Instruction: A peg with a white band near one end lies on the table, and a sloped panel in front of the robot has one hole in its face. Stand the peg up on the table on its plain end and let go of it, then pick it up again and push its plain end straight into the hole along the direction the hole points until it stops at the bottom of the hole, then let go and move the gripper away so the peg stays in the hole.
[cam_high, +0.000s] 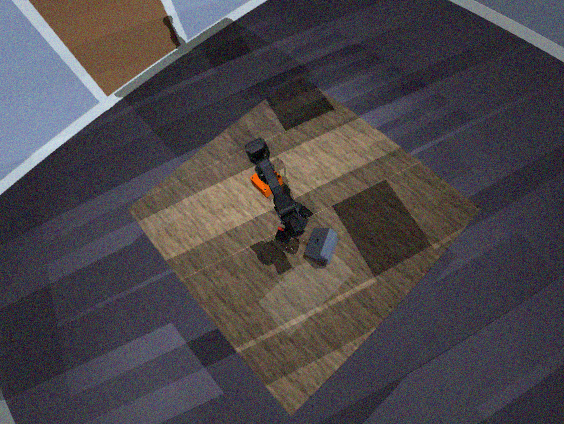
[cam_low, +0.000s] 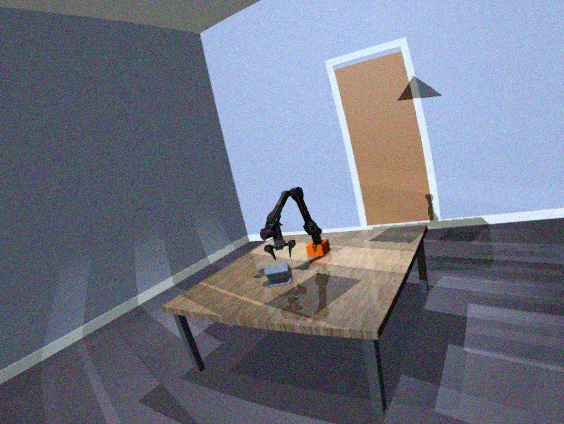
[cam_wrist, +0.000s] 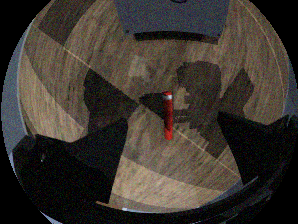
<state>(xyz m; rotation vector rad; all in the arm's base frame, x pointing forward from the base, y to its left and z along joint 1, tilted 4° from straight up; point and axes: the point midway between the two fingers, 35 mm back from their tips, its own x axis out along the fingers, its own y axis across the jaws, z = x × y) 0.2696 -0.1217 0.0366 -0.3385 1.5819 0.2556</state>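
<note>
The red peg is 10 mm behind my gripper tip and 70 mm below it. The rest, counted from my gripper tip: sloped panel 150 mm ahead, 40 mm to the left, 20 mm below.
</note>
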